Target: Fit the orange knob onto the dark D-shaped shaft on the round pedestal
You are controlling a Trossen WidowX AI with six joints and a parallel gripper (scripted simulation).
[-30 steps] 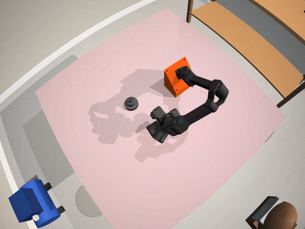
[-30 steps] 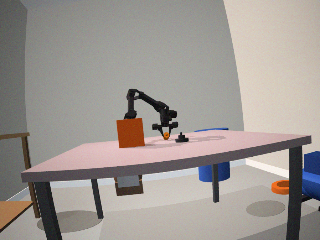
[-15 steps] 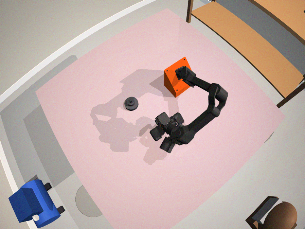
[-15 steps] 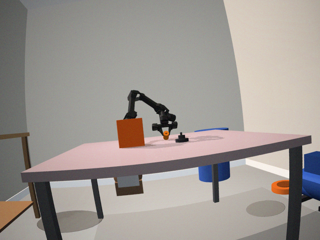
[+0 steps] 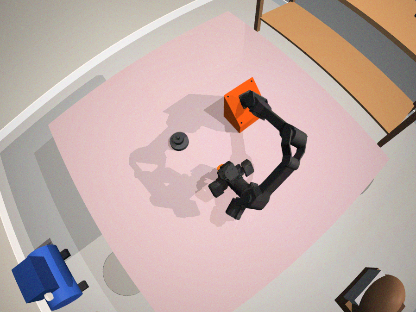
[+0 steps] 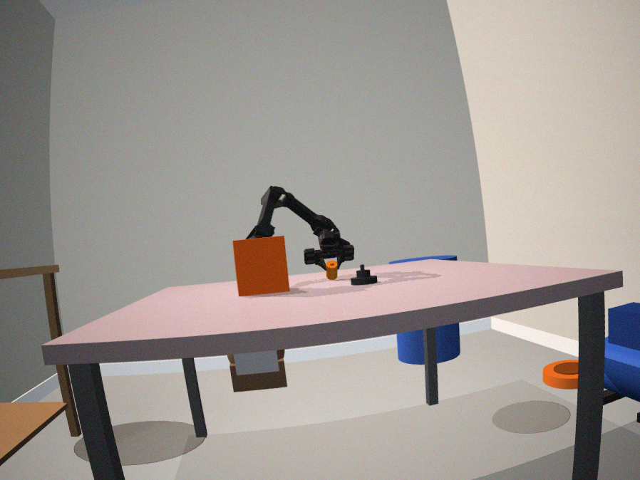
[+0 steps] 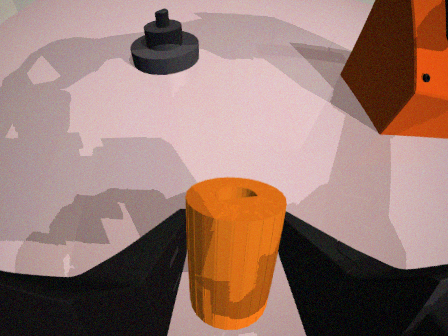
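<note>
My gripper tip is 20 mm to the right of the orange knob. Round my gripper tip: pedestal: 80 mm ahead, 220 mm to the right, 10 mm below.
</note>
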